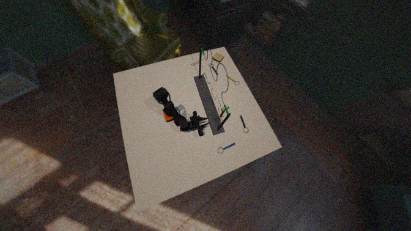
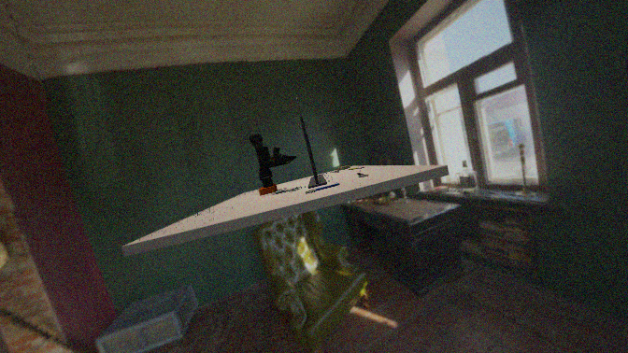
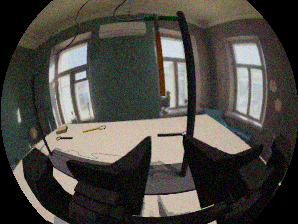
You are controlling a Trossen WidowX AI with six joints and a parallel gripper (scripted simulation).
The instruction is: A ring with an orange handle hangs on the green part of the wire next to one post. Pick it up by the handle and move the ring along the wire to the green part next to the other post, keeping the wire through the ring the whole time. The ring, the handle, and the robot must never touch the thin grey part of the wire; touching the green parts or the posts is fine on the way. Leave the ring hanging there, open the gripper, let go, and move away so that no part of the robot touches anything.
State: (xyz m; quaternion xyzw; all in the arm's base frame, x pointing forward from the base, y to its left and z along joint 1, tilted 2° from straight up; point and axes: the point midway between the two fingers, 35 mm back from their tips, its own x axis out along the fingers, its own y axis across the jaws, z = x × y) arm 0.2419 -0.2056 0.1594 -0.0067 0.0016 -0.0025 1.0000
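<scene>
The ring with orange handle is 130 mm above my gripper tip and 90 mm ahead of it. From my gripper tip the other things lie so: yellow-handled ring (450 mm ahead, 400 mm to the left, 190 mm below); then blue-handled ring (230 mm to the right, 190 mm below, 90 mm ahead); then black-handled ring (340 mm ahead, 190 mm below, 90 mm to the right).
</scene>
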